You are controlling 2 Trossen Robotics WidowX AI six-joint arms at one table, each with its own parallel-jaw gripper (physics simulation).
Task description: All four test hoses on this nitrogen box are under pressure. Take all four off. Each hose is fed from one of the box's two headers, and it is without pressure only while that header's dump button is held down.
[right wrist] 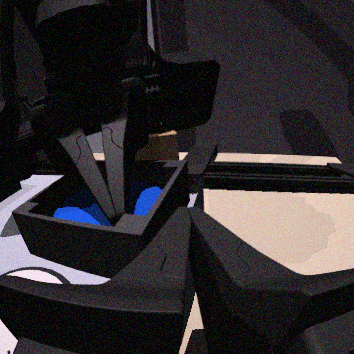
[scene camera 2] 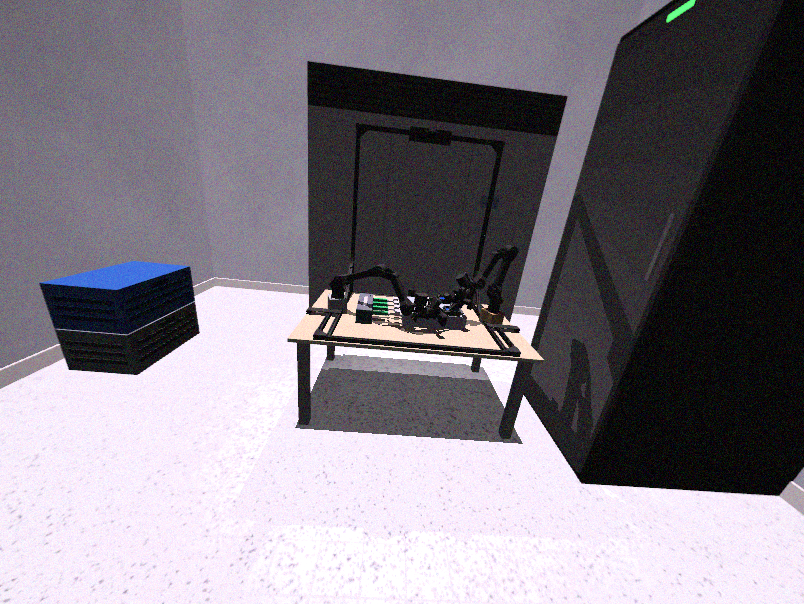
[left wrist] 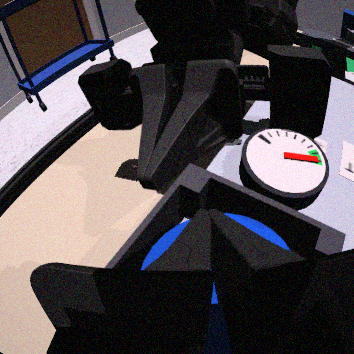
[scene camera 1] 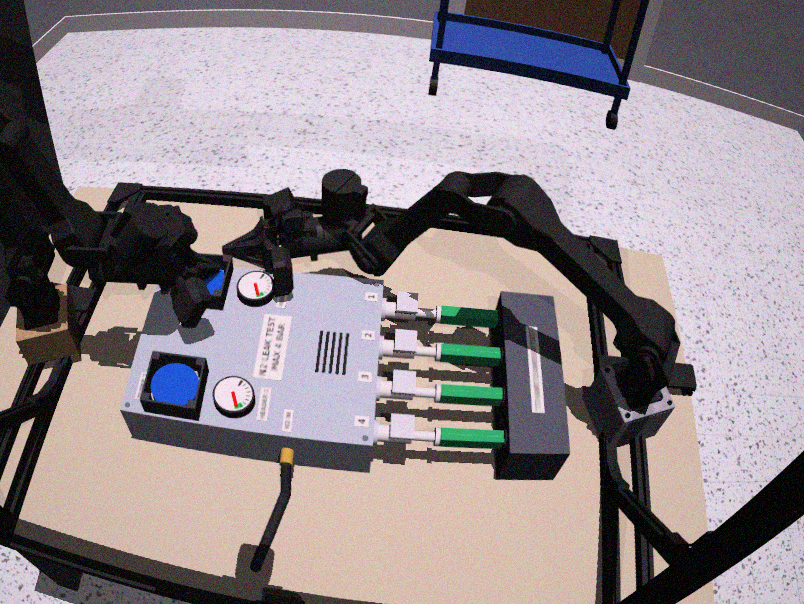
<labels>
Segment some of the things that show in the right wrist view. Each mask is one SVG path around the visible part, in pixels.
The left gripper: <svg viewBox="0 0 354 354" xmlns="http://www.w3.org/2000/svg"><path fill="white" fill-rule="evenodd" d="M42 0L36 8L34 37L43 56L43 82L48 94L33 100L33 108L29 112L29 120L24 123L21 122L12 102L7 100L0 102L0 186L6 187L29 178L37 168L35 151L43 149L54 170L59 173L70 171L84 185L110 224L114 226L124 213L128 214L130 173L137 149L144 147L148 143L147 109L156 107L163 127L174 131L204 124L211 116L220 65L202 49L159 54L155 59L155 74L119 80L115 67L117 67L119 72L125 70L123 53L118 48L117 40L124 39L126 33L134 32L138 29L138 0ZM101 131L108 188L85 137Z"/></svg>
The right gripper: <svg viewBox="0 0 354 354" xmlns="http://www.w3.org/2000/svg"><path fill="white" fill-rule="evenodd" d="M0 275L0 320L17 339L12 354L178 354L184 315L188 258L208 354L354 354L354 267L310 275L297 273L243 241L243 239L198 206L178 206L146 247L118 273L103 283L53 283L16 275Z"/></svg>
</labels>
